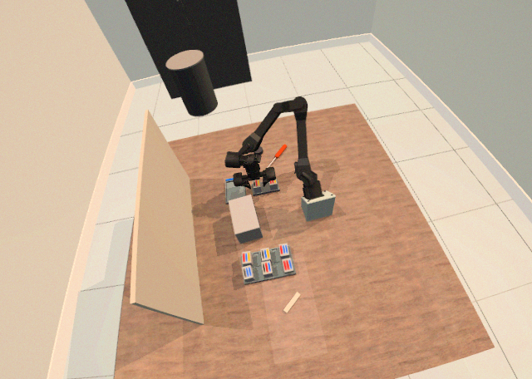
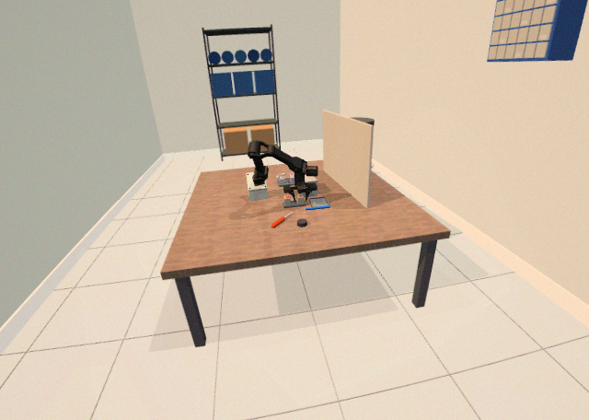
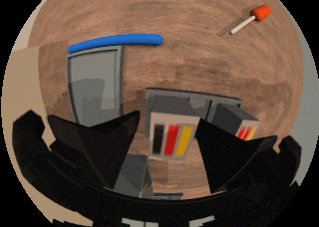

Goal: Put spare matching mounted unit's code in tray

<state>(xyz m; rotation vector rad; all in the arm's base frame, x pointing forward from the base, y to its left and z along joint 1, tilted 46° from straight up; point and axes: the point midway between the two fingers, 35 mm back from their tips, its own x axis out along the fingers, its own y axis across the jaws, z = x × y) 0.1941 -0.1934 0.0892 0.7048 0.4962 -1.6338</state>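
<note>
My gripper tip is 4 cm past the small holder, 1 cm to the right of it and 1 cm above it. Round my gripper tip: grey tray: 10 cm ahead, 3 cm to the right, 1 cm below; black puck: 23 cm to the right, 7 cm behind, 1 cm below; mounted unit: 17 cm to the left, 9 cm ahead, 3 cm above.
</note>
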